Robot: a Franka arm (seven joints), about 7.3 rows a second.
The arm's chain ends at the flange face. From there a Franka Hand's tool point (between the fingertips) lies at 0.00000 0.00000 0.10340 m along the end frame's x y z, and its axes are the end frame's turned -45 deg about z.
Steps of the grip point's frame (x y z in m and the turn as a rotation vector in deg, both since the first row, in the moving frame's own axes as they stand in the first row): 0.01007, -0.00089, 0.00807, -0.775, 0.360, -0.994; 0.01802, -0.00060, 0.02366, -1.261, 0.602, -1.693; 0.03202, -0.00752, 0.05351, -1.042, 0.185, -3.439; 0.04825, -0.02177, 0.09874, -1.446, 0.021, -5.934; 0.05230, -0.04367, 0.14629, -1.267, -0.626, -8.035; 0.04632, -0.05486, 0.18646, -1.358, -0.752, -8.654
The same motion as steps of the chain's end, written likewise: 0.00504, -0.00827, 0.00808, -0.293, 0.803, -0.994; 0.00993, -0.01397, 0.02369, -0.466, 1.317, -1.693; 0.01573, -0.02900, 0.05353, -0.606, 0.868, -3.439; 0.01676, -0.05123, 0.09877, -1.008, 1.037, -5.934; 0.00512, -0.07021, 0.14632, -1.339, 0.453, -8.035; -0.00701, -0.07417, 0.18650, -1.492, 0.429, -8.654
